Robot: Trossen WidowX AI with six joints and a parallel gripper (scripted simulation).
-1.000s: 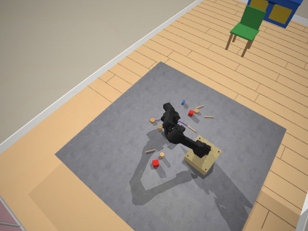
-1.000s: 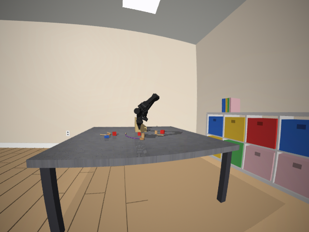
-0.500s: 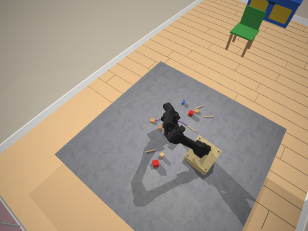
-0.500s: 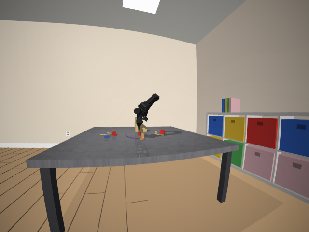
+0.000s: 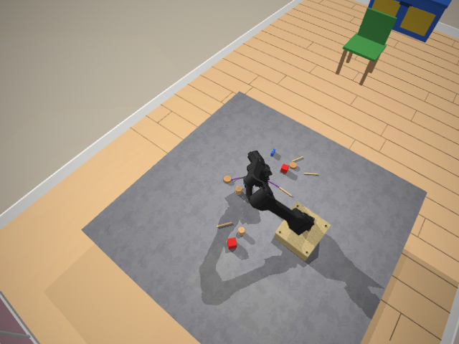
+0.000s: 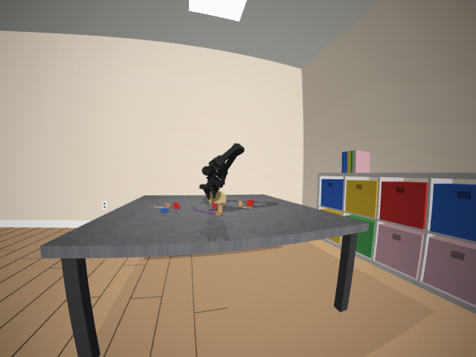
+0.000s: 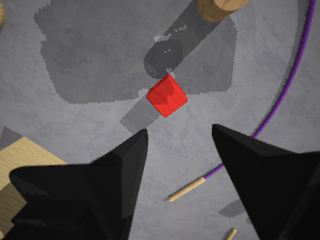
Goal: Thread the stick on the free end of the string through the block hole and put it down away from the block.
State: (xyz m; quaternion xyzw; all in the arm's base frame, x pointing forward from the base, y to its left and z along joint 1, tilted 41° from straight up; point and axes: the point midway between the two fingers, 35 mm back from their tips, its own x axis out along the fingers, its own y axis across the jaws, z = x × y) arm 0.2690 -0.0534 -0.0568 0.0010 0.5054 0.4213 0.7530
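Right now my gripper tip is 10 mm short of the red wooden block, 20 mm to the right of it and 40 mm above it. Round my gripper tip: round wooden button 190 mm ahead, 10 mm to the right, 50 mm below; then wooden cylinder 100 mm ahead, 30 mm to the left, 40 mm below; then stick on the string 90 mm behind, 100 mm to the right, 60 mm below.
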